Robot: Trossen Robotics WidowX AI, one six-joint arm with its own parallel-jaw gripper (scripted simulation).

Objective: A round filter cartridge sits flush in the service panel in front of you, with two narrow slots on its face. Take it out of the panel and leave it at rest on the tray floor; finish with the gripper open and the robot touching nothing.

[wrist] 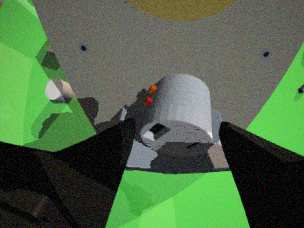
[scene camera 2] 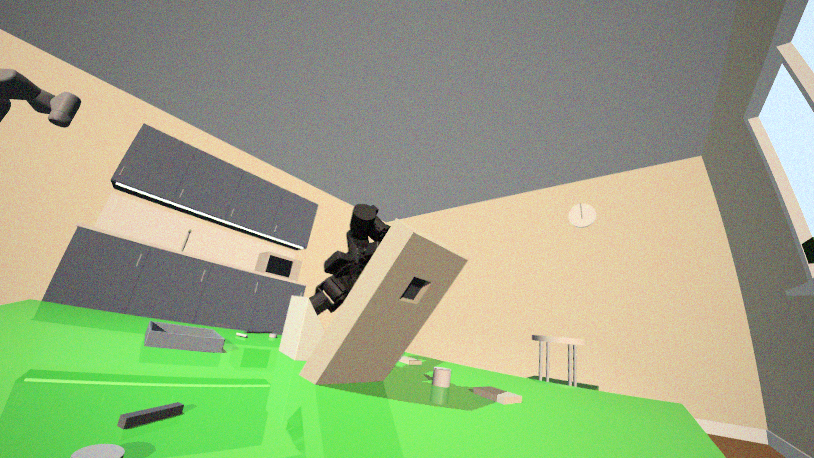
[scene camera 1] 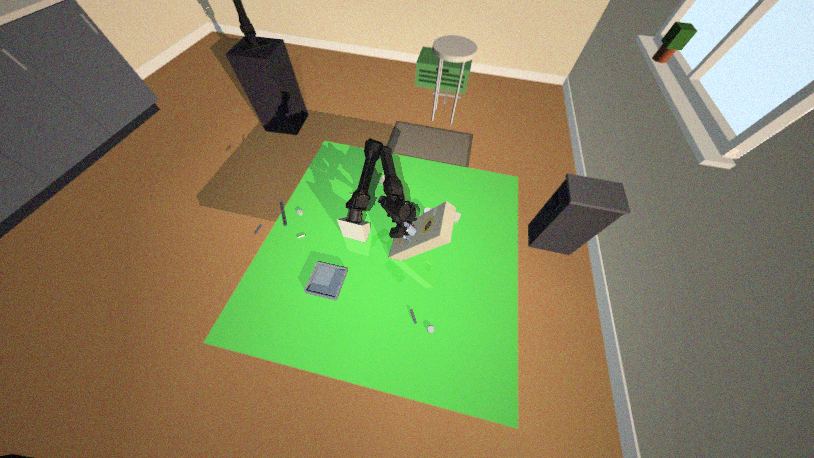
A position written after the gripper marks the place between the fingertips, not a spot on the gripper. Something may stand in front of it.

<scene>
The gripper (scene camera 2: 368,302) is open and holds nothing. Further things: a grey round filter cartridge (wrist: 178,121) and a beige service panel (scene camera 2: 410,272).
The gripper is seen too in the wrist view (wrist: 177,126). The beige service panel also shows in the wrist view (wrist: 110,61) and in scene camera 1 (scene camera 1: 434,228). Scene camera 2 misses the grey round filter cartridge, which is hidden by the beige service panel.
</scene>
